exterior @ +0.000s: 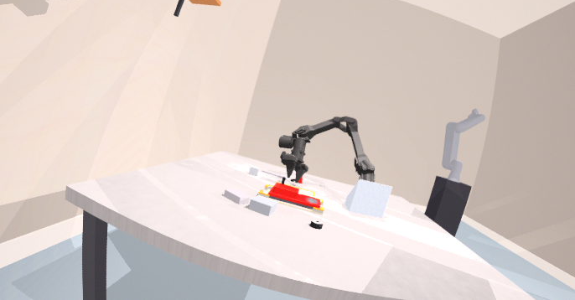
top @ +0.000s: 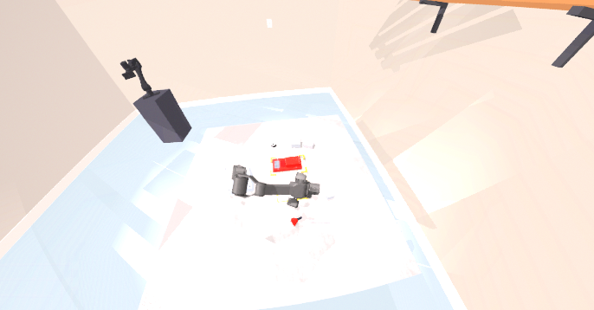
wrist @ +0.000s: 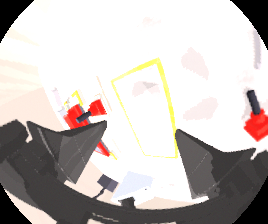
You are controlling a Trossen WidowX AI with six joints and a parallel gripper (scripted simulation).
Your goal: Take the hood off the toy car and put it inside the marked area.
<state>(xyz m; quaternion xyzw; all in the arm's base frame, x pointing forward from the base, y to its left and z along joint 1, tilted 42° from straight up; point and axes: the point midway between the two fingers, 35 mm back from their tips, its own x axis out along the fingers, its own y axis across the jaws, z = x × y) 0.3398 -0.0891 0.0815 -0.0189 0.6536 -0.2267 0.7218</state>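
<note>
The hood lies 23 cm to the left of my gripper tip and 1 cm behind it. From my gripper tip the other things lie so: white cube (20 cm ahead, 3 cm to the right, 2 cm below); then black wheel (44 cm to the left, 16 cm behind, 3 cm below).
</note>
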